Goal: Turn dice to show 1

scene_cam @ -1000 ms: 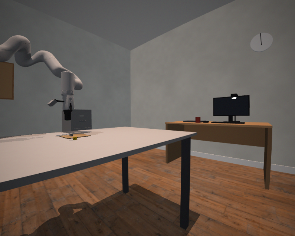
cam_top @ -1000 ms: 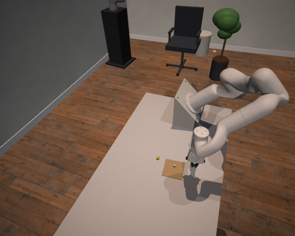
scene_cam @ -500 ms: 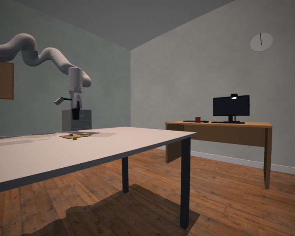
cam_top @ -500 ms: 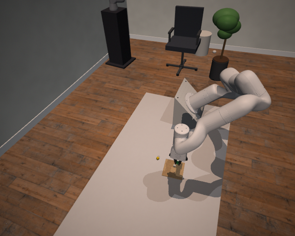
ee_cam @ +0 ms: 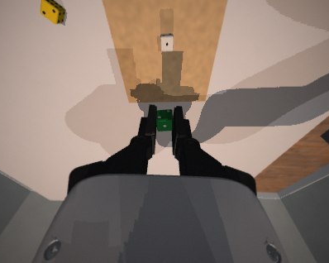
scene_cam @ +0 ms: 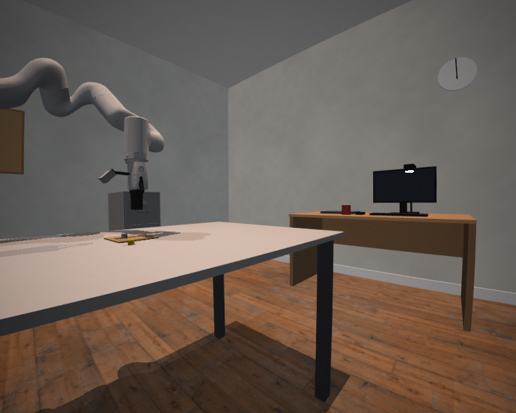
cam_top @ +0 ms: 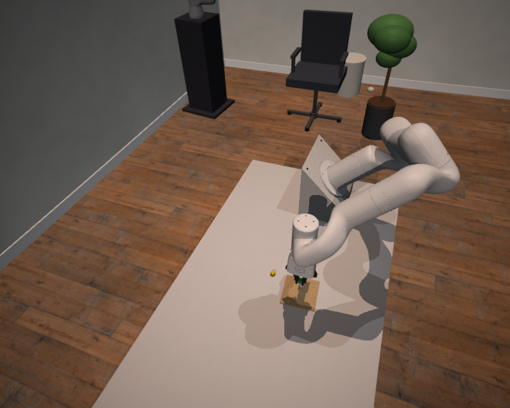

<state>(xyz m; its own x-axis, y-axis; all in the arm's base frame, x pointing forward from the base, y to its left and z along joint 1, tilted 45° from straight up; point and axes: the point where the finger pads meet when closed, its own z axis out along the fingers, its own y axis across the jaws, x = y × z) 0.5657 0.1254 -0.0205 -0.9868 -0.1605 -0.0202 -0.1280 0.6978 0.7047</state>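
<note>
Right now my hand is 2 cm past the mat and 12 cm above it. Also, from my hand: white die: 5 cm behind, 1 cm to the right, 11 cm below; yellow die: 5 cm behind, 14 cm to the right, 12 cm below; green die: 1 cm below.
</note>
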